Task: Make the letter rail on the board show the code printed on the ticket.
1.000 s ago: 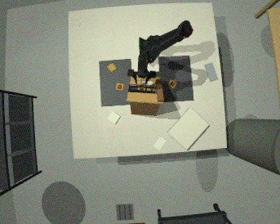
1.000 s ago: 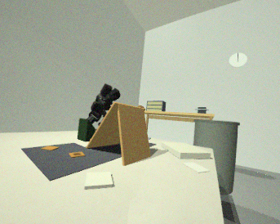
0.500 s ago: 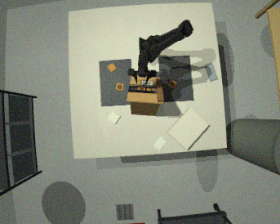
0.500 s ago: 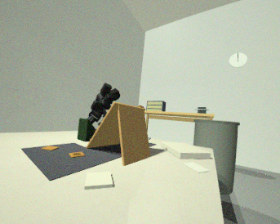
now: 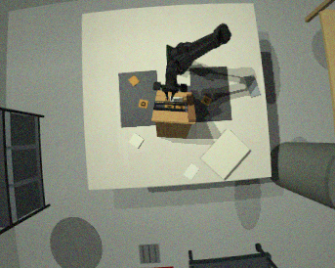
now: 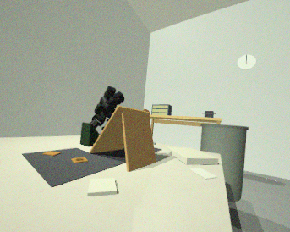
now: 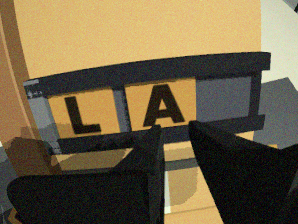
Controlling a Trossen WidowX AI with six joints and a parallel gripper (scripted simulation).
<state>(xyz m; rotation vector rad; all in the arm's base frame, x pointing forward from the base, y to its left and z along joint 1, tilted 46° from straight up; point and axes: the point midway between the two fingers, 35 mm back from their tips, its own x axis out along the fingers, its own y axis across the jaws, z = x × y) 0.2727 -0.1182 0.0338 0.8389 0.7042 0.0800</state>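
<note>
Now: the white ticket 11 cm below my gripper tip, 5 cm to the left of it and 2 cm behind it. The rest, counted from my gripper tip: dark mat (20 cm below, 10 cm behind, 5 cm to the left); then white card (25 cm to the right, 20 cm below, 20 cm ahead); then white box (37 cm ahead, 34 cm to the left, 18 cm below).
</note>
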